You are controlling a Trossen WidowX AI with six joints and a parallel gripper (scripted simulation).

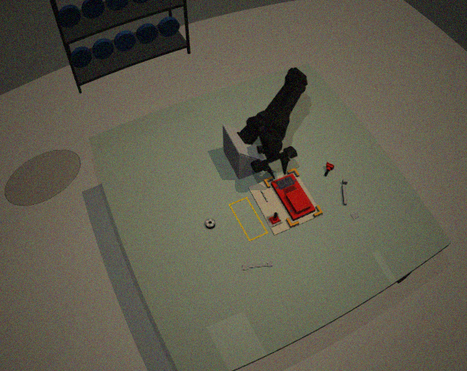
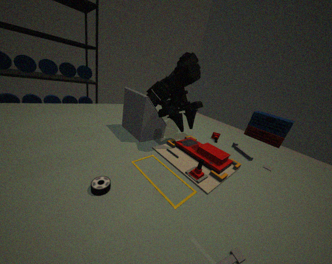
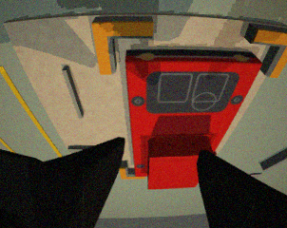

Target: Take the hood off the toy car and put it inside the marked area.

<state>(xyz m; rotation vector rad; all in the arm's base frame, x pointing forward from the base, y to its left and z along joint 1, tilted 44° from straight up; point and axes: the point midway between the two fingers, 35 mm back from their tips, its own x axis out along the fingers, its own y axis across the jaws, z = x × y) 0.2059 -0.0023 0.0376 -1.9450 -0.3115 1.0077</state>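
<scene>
My gripper tip is 12 cm short of the red hood, 4 cm above it and 2 cm to the right of it. Round my gripper tip: beige base plate (8 cm ahead, 7 cm below); white wheel (33 cm to the right, 7 cm below); grey wrench (27 cm to the right, 26 cm ahead, 8 cm below).
</scene>
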